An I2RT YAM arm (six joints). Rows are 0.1 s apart.
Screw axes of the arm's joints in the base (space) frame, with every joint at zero. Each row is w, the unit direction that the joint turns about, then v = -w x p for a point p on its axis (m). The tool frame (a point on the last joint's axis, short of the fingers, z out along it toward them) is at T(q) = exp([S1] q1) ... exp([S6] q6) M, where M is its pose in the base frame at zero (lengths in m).
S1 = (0, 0, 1, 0.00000, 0.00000, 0.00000)
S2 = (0, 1, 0, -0.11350, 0.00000, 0.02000)
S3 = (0, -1, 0, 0.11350, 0.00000, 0.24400)
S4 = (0, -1, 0, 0.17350, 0.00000, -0.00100)
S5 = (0, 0, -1, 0.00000, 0.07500, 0.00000)
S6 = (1, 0, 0, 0.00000, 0.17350, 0.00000)
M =
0 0 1 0.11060
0 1 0 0.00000
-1 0 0 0.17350
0 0 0 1
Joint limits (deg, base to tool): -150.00..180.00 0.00..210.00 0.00..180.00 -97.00..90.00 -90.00..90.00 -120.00..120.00
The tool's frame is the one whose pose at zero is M.
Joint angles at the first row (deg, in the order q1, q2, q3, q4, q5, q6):
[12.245, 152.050, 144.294, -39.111, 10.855, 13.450]
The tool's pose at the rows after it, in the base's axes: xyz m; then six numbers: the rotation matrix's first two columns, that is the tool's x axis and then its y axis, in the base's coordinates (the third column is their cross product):
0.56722 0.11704 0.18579 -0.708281 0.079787 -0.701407 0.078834 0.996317 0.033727
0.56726 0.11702 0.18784 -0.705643 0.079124 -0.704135 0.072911 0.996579 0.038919
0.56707 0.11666 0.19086 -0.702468 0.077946 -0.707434 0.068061 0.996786 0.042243
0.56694 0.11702 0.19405 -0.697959 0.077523 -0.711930 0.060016 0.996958 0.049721
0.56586 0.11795 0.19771 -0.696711 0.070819 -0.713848 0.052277 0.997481 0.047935
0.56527 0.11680 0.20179 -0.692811 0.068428 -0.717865 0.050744 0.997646 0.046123
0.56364 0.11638 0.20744 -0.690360 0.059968 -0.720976 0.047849 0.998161 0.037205
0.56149 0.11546 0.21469 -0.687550 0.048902 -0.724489 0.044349 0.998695 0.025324
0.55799 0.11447 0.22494 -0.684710 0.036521 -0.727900 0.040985 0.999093 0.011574
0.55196 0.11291 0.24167 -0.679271 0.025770 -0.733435 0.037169 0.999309 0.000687
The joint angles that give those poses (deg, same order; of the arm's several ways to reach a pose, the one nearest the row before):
[12.293, 152.028, 144.496, -38.837, 10.372, 13.448]
[12.265, 151.878, 144.586, -38.750, 9.966, 13.339]
[12.217, 151.617, 144.673, -38.755, 9.670, 13.184]
[12.222, 151.346, 144.736, -38.585, 9.144, 13.086]
[12.327, 150.955, 144.771, -38.838, 9.008, 12.747]
[12.228, 150.514, 144.757, -38.939, 9.017, 12.491]
[12.239, 149.865, 144.751, -39.408, 9.303, 11.987]
[12.217, 149.034, 144.761, -40.052, 9.657, 11.307]
[12.222, 147.825, 144.755, -41.069, 10.105, 10.573]
[12.217, 145.850, 144.757, -42.634, 10.445, 9.891]

